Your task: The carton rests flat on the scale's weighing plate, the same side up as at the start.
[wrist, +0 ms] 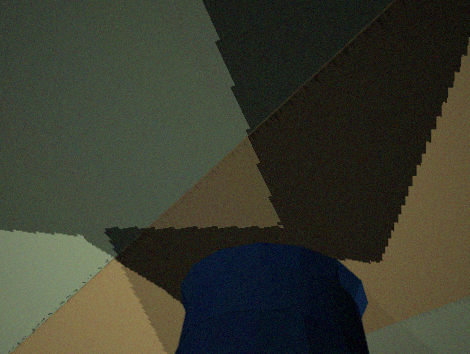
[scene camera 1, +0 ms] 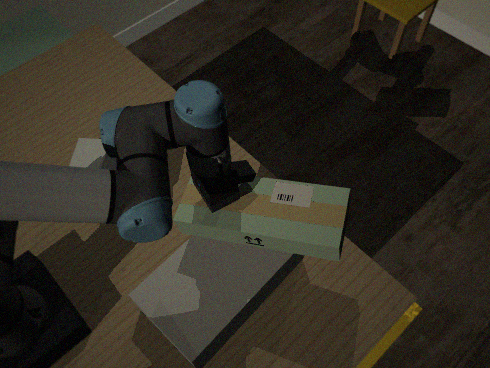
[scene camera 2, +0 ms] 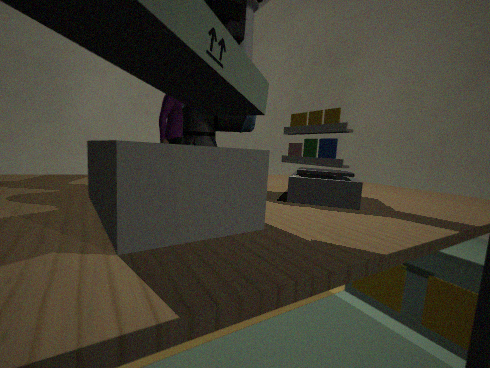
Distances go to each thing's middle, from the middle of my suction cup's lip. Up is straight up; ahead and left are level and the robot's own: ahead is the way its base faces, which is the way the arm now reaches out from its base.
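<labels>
Going by their middles, of the things named here the carton [scene camera 2: 194, 59] is the nearest to my suction cup. The carton is 8 cm to the right of my suction cup, 4 cm ahead of it and 3 cm below it. I see the large grey block [scene camera 2: 147, 195] as well, 6 cm to the right of my suction cup, 7 cm behind it and 21 cm below it. And there is the scale [scene camera 2: 325, 187], which is 38 cm to the left of my suction cup, 4 cm behind it and 23 cm below it; measured to their middles, the scale is the farthest from my suction cup among these.
</labels>
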